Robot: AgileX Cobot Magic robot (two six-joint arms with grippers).
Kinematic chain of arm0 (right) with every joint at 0, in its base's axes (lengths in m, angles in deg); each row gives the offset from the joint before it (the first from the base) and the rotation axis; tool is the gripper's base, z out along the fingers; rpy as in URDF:
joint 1: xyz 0 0 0.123 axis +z
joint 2: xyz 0 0 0 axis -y
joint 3: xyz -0.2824 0 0.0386 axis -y
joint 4: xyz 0.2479 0 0.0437 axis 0.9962 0 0.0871
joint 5: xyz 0 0 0 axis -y
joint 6: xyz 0.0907 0 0.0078 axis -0.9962 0 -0.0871
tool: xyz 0 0 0 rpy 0 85 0
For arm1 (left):
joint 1: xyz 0 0 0.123 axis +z
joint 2: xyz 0 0 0 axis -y
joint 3: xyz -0.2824 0 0.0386 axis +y
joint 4: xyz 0.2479 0 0.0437 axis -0.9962 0 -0.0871
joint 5: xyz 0 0 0 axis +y
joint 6: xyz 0.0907 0 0.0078 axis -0.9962 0 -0.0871
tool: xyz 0 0 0 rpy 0 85 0
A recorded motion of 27 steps. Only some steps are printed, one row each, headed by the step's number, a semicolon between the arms.
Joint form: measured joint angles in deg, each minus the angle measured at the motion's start. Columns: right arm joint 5, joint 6, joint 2, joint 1, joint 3, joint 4; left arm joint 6, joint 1, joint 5, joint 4, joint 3, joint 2.
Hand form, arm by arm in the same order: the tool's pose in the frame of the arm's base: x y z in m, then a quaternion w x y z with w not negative. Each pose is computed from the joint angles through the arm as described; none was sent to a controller.
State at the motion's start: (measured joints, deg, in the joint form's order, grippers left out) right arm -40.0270 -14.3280 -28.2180 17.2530 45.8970 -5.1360; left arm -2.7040 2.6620 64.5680 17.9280 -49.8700 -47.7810
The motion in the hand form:
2: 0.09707 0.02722 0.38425 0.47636 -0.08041 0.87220 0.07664; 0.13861 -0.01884 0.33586 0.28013 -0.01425 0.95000 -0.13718
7: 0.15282 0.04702 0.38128 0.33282 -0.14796 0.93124 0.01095; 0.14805 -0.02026 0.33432 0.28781 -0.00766 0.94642 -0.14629
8: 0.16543 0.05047 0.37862 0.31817 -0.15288 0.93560 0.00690; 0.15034 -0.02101 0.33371 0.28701 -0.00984 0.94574 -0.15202
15: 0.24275 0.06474 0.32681 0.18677 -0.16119 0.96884 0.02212; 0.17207 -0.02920 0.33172 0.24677 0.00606 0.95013 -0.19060
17: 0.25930 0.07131 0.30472 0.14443 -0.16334 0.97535 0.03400; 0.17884 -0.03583 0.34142 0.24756 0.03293 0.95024 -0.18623
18: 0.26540 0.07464 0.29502 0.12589 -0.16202 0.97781 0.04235; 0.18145 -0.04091 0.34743 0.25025 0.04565 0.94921 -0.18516
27: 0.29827 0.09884 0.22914 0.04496 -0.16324 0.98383 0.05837; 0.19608 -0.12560 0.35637 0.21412 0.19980 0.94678 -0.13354
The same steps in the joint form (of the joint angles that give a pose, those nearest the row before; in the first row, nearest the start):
2: -13.32 4.26 -8.69 2.47 6.81 -0.47; -1.47 0.00 -0.39 0.01 0.00 -1.01
7: -24.82 11.12 -25.55 3.28 16.07 -1.52; -3.30 0.00 -2.72 1.80 0.00 -2.71
8: -24.77 12.14 -28.47 2.70 17.20 -1.13; -3.35 0.00 -3.08 2.52 0.00 -3.19
15: -24.54 18.64 -47.16 -2.52 20.73 5.73; -5.77 -0.86 -1.21 7.21 -2.73 -9.36
17: -24.43 19.57 -52.27 -2.69 20.92 7.79; -5.56 -3.54 -0.47 5.88 -5.97 -11.16
18: -24.43 19.82 -54.40 -2.70 20.99 9.03; -4.77 -5.45 -0.31 5.05 -7.71 -11.89
27: -20.41 19.67 -67.48 -0.65 21.04 12.02; 7.38 -32.68 -0.09 -10.49 -18.04 -22.32

